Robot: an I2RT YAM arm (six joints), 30 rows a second.
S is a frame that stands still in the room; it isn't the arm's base.
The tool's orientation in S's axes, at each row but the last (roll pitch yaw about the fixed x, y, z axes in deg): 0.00 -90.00 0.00; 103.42 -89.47 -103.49; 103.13 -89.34 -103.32; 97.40 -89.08 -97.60; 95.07 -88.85 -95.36; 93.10 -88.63 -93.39; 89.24 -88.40 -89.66; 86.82 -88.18 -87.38; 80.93 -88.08 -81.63; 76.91 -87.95 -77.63
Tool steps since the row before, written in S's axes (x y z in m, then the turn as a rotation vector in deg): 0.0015 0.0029 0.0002 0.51 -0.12 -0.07; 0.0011 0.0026 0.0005 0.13 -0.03 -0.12; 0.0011 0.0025 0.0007 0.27 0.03 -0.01; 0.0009 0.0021 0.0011 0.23 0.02 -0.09; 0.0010 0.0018 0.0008 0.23 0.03 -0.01; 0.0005 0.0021 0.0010 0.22 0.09 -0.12; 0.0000 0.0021 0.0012 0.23 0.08 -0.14; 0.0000 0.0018 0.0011 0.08 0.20 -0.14; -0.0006 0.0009 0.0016 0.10 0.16 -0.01; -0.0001 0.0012 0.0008 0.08 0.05 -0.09
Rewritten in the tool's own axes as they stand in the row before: 0.0002 0.0029 -0.0015 -0.07 -0.12 -0.51; 0.0005 0.0026 -0.0011 -0.12 -0.03 -0.13; 0.0007 0.0025 -0.0011 -0.01 0.03 -0.27; 0.0011 0.0021 -0.0009 -0.09 0.02 -0.23; 0.0008 0.0018 -0.0010 -0.01 0.03 -0.23; 0.0009 0.0021 -0.0005 -0.12 0.09 -0.22; 0.0011 0.0021 0.0000 -0.14 0.08 -0.23; 0.0010 0.0018 0.0000 -0.15 0.20 -0.08; 0.0016 0.0009 0.0006 -0.01 0.16 -0.10; 0.0008 0.0012 0.0001 -0.09 0.05 -0.08
